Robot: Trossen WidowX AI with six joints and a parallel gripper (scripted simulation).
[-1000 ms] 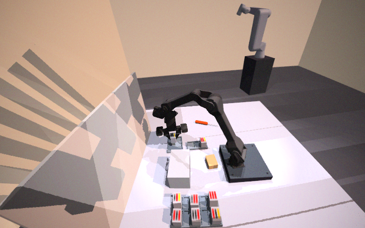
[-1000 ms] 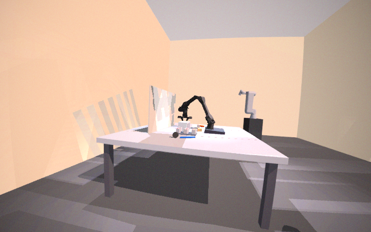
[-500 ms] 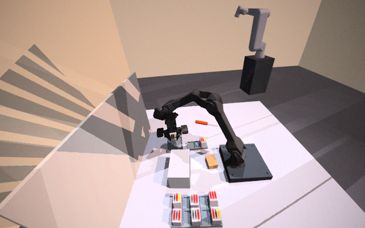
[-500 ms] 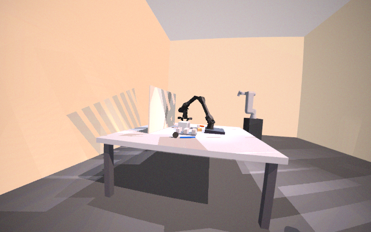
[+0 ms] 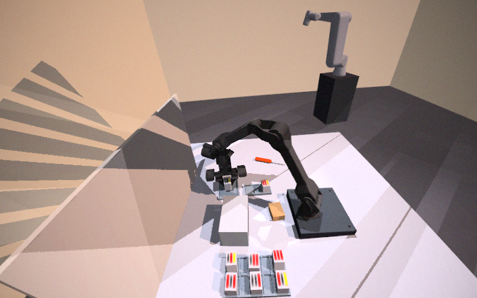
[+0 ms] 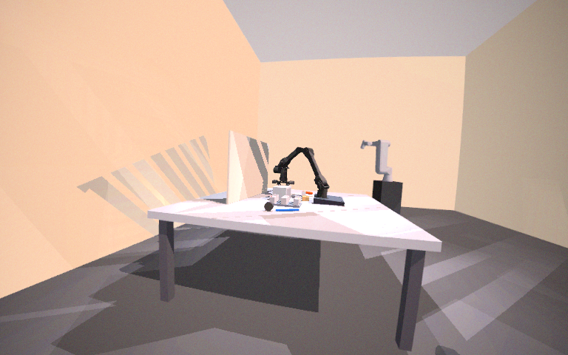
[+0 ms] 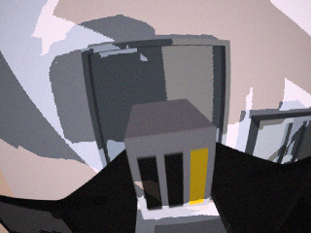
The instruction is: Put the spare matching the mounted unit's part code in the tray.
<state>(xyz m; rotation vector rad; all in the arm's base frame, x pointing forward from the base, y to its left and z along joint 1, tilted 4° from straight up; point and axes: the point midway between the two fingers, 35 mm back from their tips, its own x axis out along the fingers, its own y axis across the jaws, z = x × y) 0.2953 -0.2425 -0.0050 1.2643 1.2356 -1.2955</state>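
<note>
Right now the grey tray is 2 cm below my gripper tip. Also, from my gripper tip: tan block 19 cm to the left, 18 cm behind, 1 cm below; then blue pen 58 cm to the left, 5 cm behind, 2 cm below.
</note>
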